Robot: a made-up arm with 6 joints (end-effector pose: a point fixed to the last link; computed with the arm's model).
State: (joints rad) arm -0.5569 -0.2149 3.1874 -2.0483 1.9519 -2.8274
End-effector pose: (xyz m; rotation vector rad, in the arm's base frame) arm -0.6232 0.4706 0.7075 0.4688 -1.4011 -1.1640
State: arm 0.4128 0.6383 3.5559 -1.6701 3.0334 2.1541
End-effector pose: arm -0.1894 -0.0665 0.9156 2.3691 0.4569 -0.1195
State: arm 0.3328 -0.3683 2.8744 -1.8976 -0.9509 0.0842
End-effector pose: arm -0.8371 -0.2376 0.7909 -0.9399 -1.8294 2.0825
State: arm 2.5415 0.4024 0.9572 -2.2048 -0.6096 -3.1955
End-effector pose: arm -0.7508 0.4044 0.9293 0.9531 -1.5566 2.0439
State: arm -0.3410 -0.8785 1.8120 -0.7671 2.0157 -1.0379
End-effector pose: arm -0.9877 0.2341 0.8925 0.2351 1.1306 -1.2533
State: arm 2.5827 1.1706 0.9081 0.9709 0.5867 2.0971
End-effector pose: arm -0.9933 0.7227 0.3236 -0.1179 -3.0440 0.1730
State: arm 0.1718 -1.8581 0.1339 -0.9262 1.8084 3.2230
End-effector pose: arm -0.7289 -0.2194 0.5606 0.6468 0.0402 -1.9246
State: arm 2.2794 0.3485 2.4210 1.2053 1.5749 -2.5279
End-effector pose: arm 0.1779 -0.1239 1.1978 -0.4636 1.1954 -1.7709
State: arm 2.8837 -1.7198 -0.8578 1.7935 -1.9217 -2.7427
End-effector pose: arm 0.3131 -0.1174 0.5969 1.8218 0.9898 0.4414
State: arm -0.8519 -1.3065 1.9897 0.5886 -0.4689 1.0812
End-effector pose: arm -0.9001 0.8360 0.1032 0.7998 1.7573 2.1104
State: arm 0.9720 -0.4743 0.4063 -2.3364 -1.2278 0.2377
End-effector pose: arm 0.0223 0.2201 1.0979 1.1583 0.5143 2.8490
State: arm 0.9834 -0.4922 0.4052 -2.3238 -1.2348 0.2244
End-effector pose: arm 0.0121 0.2062 1.0999 1.1296 0.5213 2.8700
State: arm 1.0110 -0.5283 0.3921 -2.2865 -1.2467 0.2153
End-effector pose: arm -0.0043 0.1815 1.0972 1.0694 0.5223 2.8959
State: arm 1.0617 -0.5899 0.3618 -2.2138 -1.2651 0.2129
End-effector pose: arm -0.0261 0.1408 1.0870 0.9669 0.5111 2.9262
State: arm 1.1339 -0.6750 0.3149 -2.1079 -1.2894 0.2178
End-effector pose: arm -0.0466 0.0846 1.0675 0.8286 0.4813 2.9560
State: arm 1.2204 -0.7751 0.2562 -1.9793 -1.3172 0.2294
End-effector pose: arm -0.0576 0.0187 1.0391 0.6724 0.4304 2.9792
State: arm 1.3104 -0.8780 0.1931 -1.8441 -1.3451 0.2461
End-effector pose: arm -0.0550 -0.0468 1.0049 0.5204 0.3631 2.9913
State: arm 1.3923 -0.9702 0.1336 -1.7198 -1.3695 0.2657
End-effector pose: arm -0.0413 -0.1015 0.9702 0.3922 0.2915 2.9923
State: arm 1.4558 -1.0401 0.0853 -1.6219 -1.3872 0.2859
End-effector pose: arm -0.0238 -0.1386 0.9409 0.2992 0.2294 2.9858
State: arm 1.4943 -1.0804 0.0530 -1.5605 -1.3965 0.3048
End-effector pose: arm -0.0104 -0.1564 0.9217 0.2452 0.1875 2.9768
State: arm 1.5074 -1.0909 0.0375 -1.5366 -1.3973 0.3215
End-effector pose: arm -0.0048 -0.1575 0.9138 0.2270 0.1685 2.9688
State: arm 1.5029 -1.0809 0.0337 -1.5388 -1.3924 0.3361
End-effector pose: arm -0.0051 -0.1476 0.9138 0.2328 0.1664 2.9620
